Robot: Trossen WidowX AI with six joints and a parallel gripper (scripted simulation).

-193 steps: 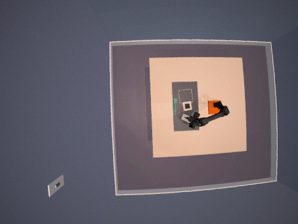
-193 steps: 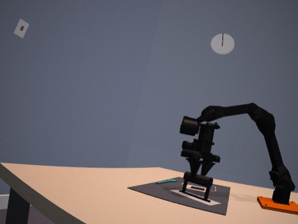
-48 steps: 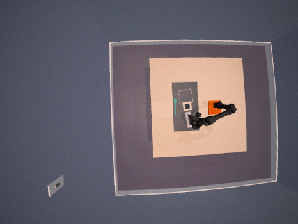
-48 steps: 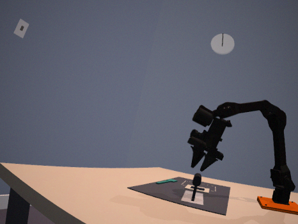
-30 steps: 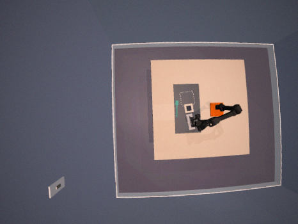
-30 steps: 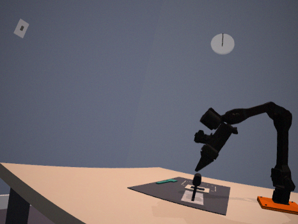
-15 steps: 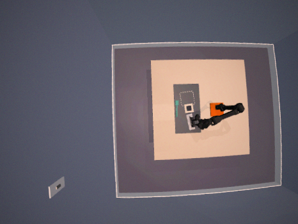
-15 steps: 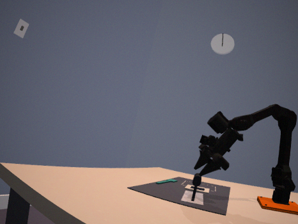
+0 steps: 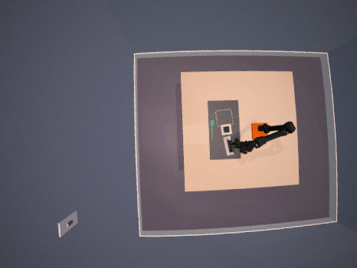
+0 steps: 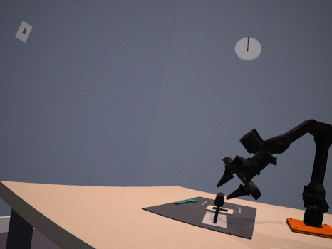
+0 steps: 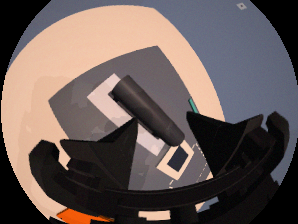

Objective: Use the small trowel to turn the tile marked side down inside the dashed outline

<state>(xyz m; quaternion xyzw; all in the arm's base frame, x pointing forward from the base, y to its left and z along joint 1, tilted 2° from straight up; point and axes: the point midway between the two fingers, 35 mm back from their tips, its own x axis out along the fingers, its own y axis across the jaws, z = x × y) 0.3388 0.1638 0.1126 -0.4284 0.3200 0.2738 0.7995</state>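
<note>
Now: the tan square tile 20 mm ahead of my gripper tip, 170 mm to the right of it and 90 mm below it. Round my gripper tip: dark grey mat (40 mm ahead, 170 mm to the right, 110 mm below); then teal t-shaped tool (180 mm ahead, 190 mm to the right, 90 mm below).
</note>
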